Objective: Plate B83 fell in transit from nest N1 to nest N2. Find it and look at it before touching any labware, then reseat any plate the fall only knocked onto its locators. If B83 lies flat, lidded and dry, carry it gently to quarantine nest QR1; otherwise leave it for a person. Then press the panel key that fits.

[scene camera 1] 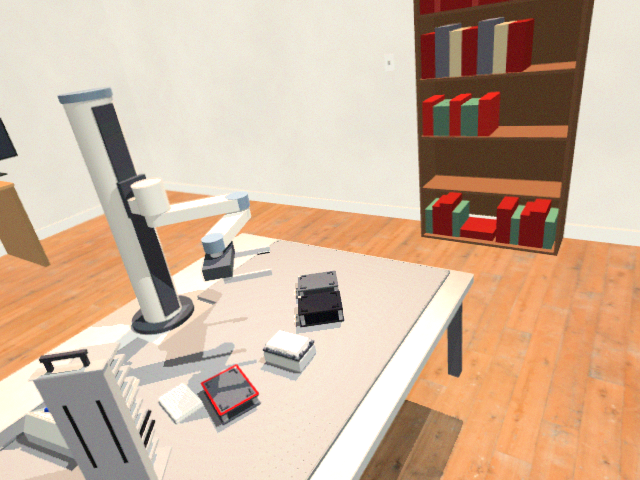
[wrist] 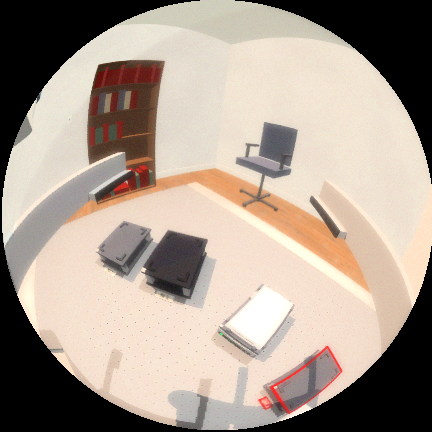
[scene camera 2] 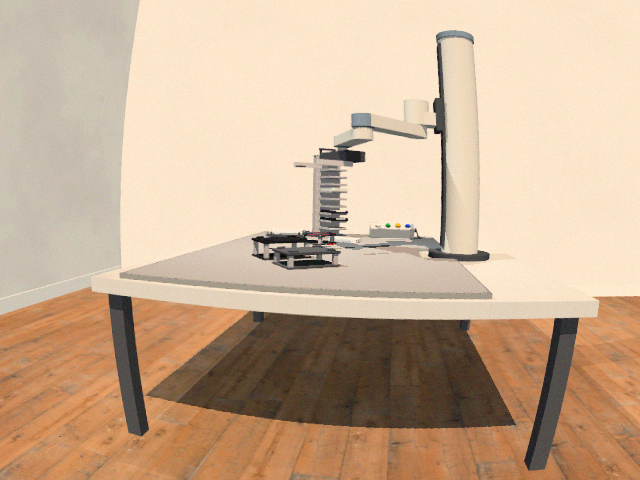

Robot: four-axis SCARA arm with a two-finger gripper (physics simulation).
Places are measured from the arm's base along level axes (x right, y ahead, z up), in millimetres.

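Pixels of known places: gripper, fingertip midpoint: (scene camera 1: pixel 270 259) (wrist: pixel 221 169) (scene camera 2: pixel 305 163); arm's base at its link origin: (scene camera 1: pixel 164 315) (scene camera 2: pixel 459 257).
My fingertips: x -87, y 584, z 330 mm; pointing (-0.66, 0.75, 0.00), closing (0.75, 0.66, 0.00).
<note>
Ahead of a thing's pixels: the offset from my fingertips to its top centre.
My gripper (scene camera 1: pixel 270 261) (wrist: pixel 221 169) is open and empty, high above the mat; it also shows in scene camera 2. A white plate {dx +392, dy -111, dz -301 mm} (scene camera 1: pixel 179 402) lies on the mat beside the red-edged nest {dx +304, dy +20, dz -272 mm} (scene camera 1: pixel 230 388) (wrist: pixel 296 388); its label and any wetness cannot be made out. Another white plate {dx +81, dy +79, dz -248 mm} (scene camera 1: pixel 289 343) (wrist: pixel 260 318) sits on a pale device with a small green display; whether it is fully seated is unclear. The black nest {dx -162, dy +44, dz -253 mm} (scene camera 1: pixel 320 303) (wrist: pixel 176 257) and grey nest {dx -308, dy -66, dz -267 mm} (scene camera 1: pixel 317 281) (wrist: pixel 124 241) bear no plate. The key panel {dx +631, dy -321, dz -234 mm} (scene camera 2: pixel 391 232) has white, green, yellow and blue keys.
A tall plate rack (scene camera 1: pixel 85 413) (scene camera 2: pixel 316 198) with many shelves stands near the loose plate and the panel. The arm's column (scene camera 1: pixel 111 206) (scene camera 2: pixel 461 149) rises at the table's side. A bookshelf (scene camera 1: pixel 573 129) and a chair (wrist: pixel 277 142) stand beyond the table.
</note>
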